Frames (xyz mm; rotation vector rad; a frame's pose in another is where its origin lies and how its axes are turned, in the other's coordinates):
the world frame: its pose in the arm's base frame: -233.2 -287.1 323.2 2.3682 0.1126 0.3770
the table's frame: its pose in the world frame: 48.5 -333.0 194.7 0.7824 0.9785 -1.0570
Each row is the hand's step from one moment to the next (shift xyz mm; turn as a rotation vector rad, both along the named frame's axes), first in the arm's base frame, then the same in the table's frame.
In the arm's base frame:
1: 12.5 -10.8 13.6 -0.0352 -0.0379 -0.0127
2: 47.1 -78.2 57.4 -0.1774 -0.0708 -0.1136
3: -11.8 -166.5 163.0 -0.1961 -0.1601 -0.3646
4: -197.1 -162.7 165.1 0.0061 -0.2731 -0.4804
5: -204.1 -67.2 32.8 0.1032 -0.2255 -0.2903
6: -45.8 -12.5 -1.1 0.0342 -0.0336 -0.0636
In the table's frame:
1: -4.7 17.8 -10.9 -0.0357 -0.0336 -0.0208
2: -48.0 73.0 -63.2 -0.0960 -0.2001 -0.0106
3: -72.2 68.9 -210.9 -0.2871 -0.3071 0.1423
4: -48.8 -100.2 -283.1 -0.4604 -0.1568 0.2623
5: -23.7 -167.5 -136.5 -0.3420 0.0021 0.1698
6: -6.9 -41.2 -22.7 -0.0621 0.0096 0.0489

